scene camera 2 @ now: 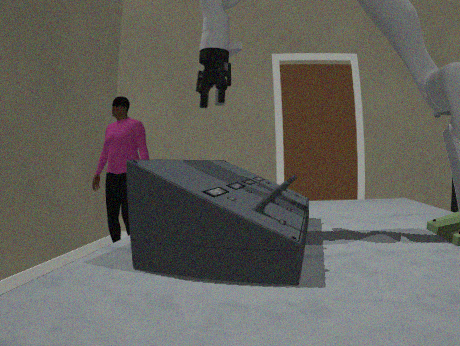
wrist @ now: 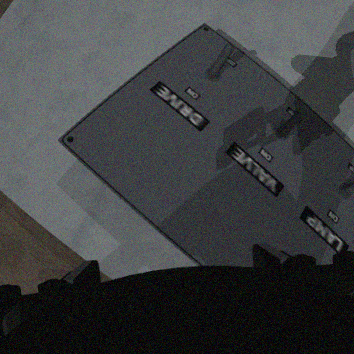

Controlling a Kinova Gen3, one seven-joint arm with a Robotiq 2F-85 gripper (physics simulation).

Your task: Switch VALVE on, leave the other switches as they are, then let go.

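Places are measured from the arm's base along level axes (x ahead, y left, z up), in centimetres.
Pixels of known places: gripper, between the fingertips: [scene camera 2: 211, 106].
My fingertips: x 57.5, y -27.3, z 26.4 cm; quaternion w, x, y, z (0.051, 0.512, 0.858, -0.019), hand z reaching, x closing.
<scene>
Behind a point stands the place of what it marks.
The switch panel [scene camera 2: 175, 215] {z 5.0, x 61.9, y 6.1 cm} [wrist: 135, 150] {z 11.1, x 52.3, y -35.7 cm} is a dark sloped box. In the wrist view, the VALVE label [wrist: 255, 169] {z 7.8, x 48.8, y -22.2 cm} lies in the gripper's shadow. The VALVE lever [wrist: 287, 124] {z 6.6, x 41.8, y -20.3 cm} is dim and lies beside the small off mark, pointing away from its ON mark [wrist: 266, 154] {z 6.7, x 46.4, y -21.4 cm}. The DRIVE lever [wrist: 220, 62] {z 7.0, x 37.8, y -31.1 cm} also points away from its ON mark. The LAMP lever [wrist: 347, 186] {z 5.9, x 45.7, y -9.3 cm} shows partly at the right edge. In the scene view one lever [scene camera 2: 277, 194] {z 7.4, x 47.1, y 3.9 cm} sticks up from the near side; its label is unreadable there. My gripper [scene camera 2: 212, 104] {z 26.4, x 57.5, y -27.3 cm} [wrist: 176, 270] {z 26.4, x 57.5, y -27.3 cm} is open and empty, high above the panel, touching nothing.
The panel stands on a pale table [scene camera 2: 200, 315] {z -4.2, x 58.0, y 18.2 cm} [wrist: 50, 65] {z -4.2, x 43.8, y -61.0 cm}. A green object [scene camera 2: 445, 227] {z -2.2, x 8.0, y -2.8 cm} lies at the right edge of the scene view. A person in a pink top [scene camera 2: 125, 145] stands behind the panel. A brown door [scene camera 2: 320, 130] is in the back wall.
</scene>
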